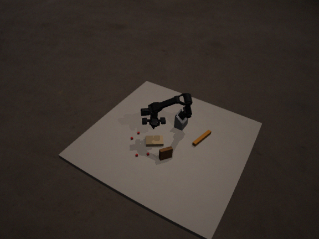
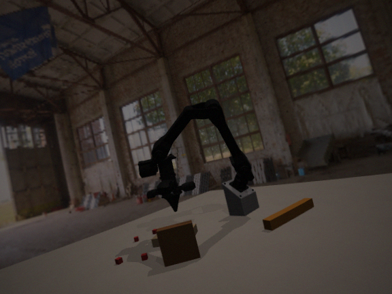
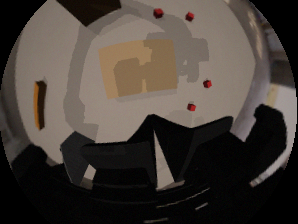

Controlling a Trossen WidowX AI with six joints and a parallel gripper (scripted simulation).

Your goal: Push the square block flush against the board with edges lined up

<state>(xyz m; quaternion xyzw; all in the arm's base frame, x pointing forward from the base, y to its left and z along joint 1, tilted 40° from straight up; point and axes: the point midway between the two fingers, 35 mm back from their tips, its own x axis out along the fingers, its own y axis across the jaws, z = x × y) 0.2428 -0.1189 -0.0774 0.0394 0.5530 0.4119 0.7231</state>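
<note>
Right now my gripper tip is 20 cm to the right of the brown square block, 16 cm short of it and 3 cm above it. Round my gripper tip: tan block (7 cm below, 6 cm ahead, 5 cm to the left); long orange board (37 cm to the left, 17 cm behind, 7 cm below).
</note>
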